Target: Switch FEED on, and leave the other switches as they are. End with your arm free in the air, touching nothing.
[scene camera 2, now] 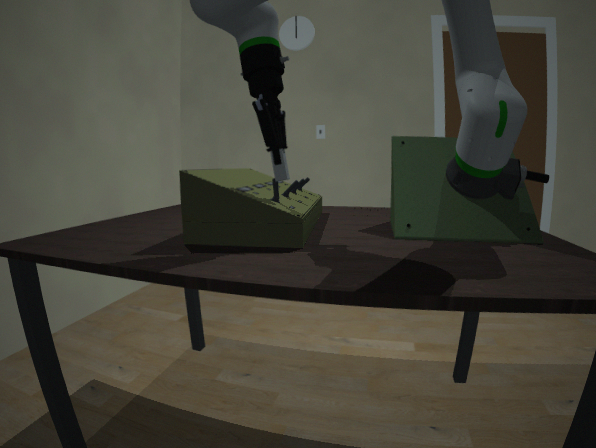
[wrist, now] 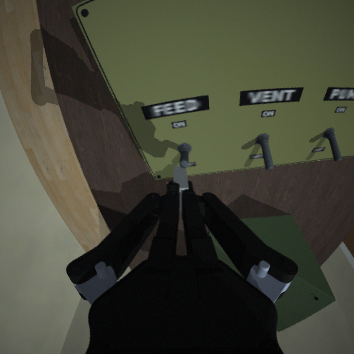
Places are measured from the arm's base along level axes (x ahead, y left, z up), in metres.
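Where they show: gripper, fingertip midpoint: (scene camera 2: pixel 282 180) (wrist: pixel 179 175); arm's base, link origin: (scene camera 2: pixel 473 177).
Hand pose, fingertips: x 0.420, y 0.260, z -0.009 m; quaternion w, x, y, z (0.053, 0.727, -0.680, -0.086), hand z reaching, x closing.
Things, the pixels of their top centre, and the offset from my fingertips. Level surfaces: height alone.
- FEED lever, top centre: (wrist: pixel 183 165) (scene camera 2: pixel 275 178) dx +0.019, dy -0.004, dz +0.005 m
- VENT lever, top centre: (wrist: pixel 271 160) dx +0.034, dy -0.124, dz -0.004 m
- dark table, surface height: dz -0.132 m
The yellow-green switch panel (scene camera 2: pixel 240 220) (wrist: pixel 165 55) stands on the table. The FEED lever (scene camera 2: pixel 275 190) (wrist: pixel 184 155) is almost vertical in the scene view and foreshortened in the wrist view. The VENT lever (wrist: pixel 266 151) and the third lever, its label partly cut off, (wrist: pixel 333 144) lean away from their ON marks. My gripper (scene camera 2: pixel 282 171) (wrist: pixel 179 175) is shut and empty. Its fingertips are right by the tip of the FEED lever, on the side away from the ON mark in the wrist view; whether they touch it I cannot tell.
A green sloped box (scene camera 2: pixel 417 190) (wrist: pixel 295 260) stands on the dark table (scene camera 2: pixel 280 270) to the right, with a grey arm section (scene camera 2: pixel 487 125) in front of it. The other levers (scene camera 2: pixel 297 187) stand close beside the FEED lever.
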